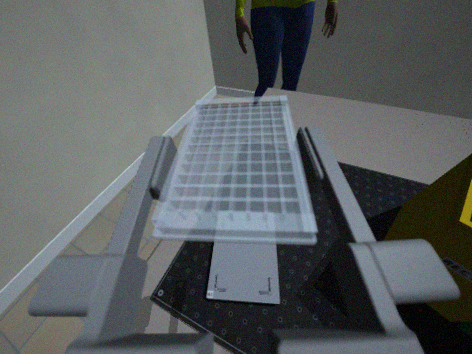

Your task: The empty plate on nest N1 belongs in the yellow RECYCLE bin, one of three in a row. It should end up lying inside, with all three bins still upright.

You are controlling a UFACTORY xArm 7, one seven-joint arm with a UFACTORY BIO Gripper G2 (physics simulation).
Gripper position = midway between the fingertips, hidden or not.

In view: my gripper (234,139), a plate (237,177) and a grey nest (243,269).
